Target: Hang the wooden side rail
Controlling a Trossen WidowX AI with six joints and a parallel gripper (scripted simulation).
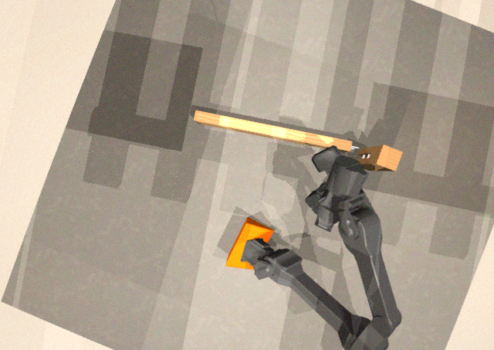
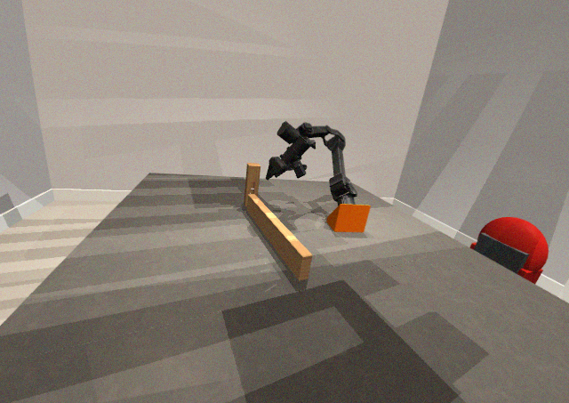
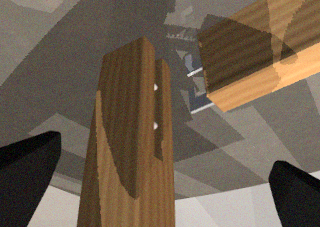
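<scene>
My gripper tip is now 70 mm to the left of the wooden headboard post, 60 mm short of it and 50 mm above it.
</scene>
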